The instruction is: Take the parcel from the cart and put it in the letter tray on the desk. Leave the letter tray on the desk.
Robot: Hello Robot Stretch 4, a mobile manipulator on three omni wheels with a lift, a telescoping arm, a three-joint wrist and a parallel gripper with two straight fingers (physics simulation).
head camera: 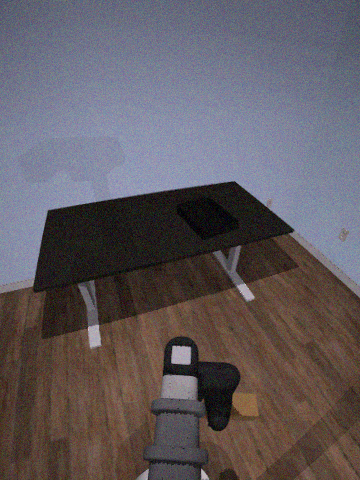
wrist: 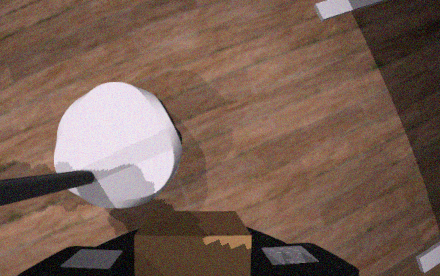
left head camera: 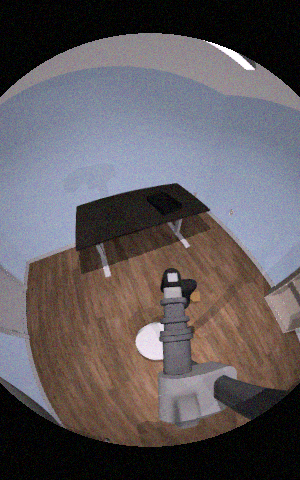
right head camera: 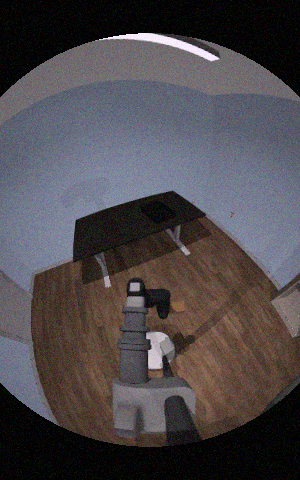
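Seen in the pictures: gripper, between the fingertips: [wrist: 194, 243]; robot's base, origin of its link: [wrist: 128, 147] [left head camera: 155, 339] [right head camera: 153, 348].
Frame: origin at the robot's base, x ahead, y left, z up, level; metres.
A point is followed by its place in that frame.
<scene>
The parcel, a brown box [wrist: 192, 252] {x 0.268, y -0.074, z 0.873 m} [head camera: 246, 404] {x 0.266, y -0.169, z 0.873 m} [left head camera: 196, 296] {x 0.263, y -0.179, z 0.873 m} [right head camera: 177, 305] {x 0.270, y -0.165, z 0.874 m}, is between the two fingers of my gripper [wrist: 194, 243] {x 0.267, y -0.087, z 0.821 m}, which is shut on it. In the head view the dark wrist parts hide the fingers and part of the parcel. The parcel is held above the floor, in front of the desk and apart from it. The black desk [head camera: 115, 235] {x 1.153, y 0.430, z 0.692 m} [left head camera: 110, 217] {x 1.124, y 0.458, z 0.692 m} [right head camera: 107, 227] {x 1.155, y 0.444, z 0.692 m} stands ahead. The black letter tray [head camera: 207, 218] {x 1.375, y -0.124, z 0.695 m} [left head camera: 164, 203] {x 1.366, y -0.126, z 0.695 m} [right head camera: 158, 211] {x 1.384, y -0.126, z 0.695 m} lies on the right part of its top. The inside of the tray is too dark to make out. The cart does not show.
The desk's light legs [head camera: 91, 312] [head camera: 234, 275] reach out onto the floor on the near side. A blue wall [head camera: 150, 100] {x 1.751, y 0.279, z 1.346 m} stands behind the desk. My round white base [wrist: 117, 145] {x 0.016, y 0.000, z 0.187 m} [left head camera: 150, 341] {x -0.003, y 0.058, z 0.187 m} is below the arm. Part of a light shelf unit [left head camera: 282, 311] {x -0.128, y -1.969, z 0.073 m} [right head camera: 288, 316] {x -0.123, y -1.891, z 0.072 m} shows at the right edge.
</scene>
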